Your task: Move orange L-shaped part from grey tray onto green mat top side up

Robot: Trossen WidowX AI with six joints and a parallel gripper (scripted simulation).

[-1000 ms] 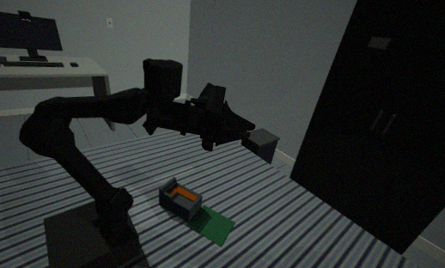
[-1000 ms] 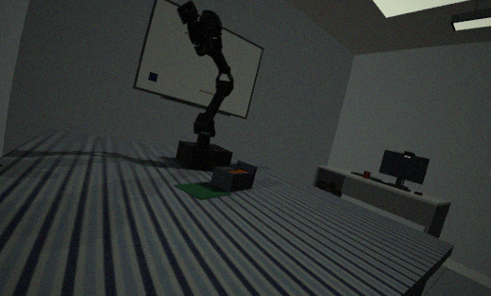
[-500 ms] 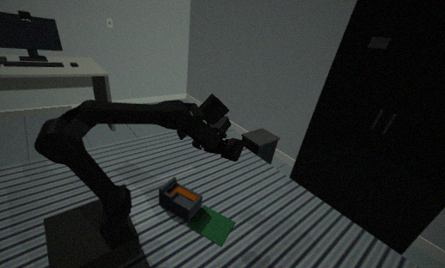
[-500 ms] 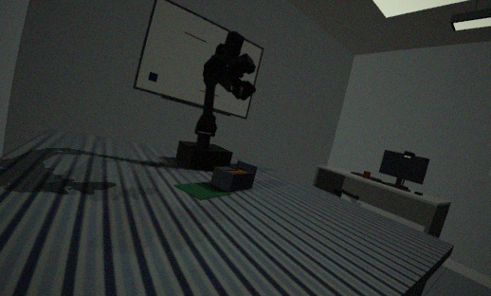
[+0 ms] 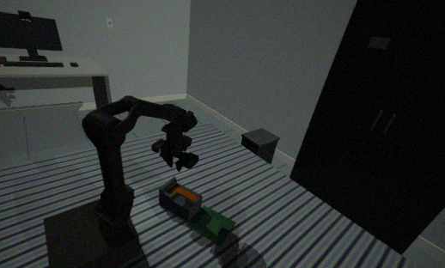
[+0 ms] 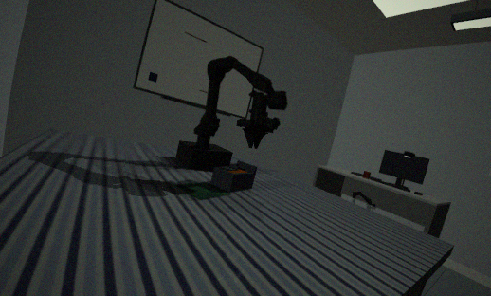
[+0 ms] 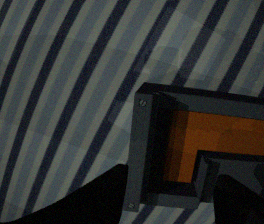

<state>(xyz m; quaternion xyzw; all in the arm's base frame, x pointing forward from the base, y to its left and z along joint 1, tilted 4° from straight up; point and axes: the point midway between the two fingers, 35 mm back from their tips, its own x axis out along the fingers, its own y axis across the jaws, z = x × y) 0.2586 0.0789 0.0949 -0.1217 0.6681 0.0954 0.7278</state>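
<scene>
The orange L-shaped part lies 110 mm below my gripper tip and 50 mm to the right of it. Also, from my gripper tip: green mat (200 mm to the right, 170 mm below, 40 mm ahead).
</scene>
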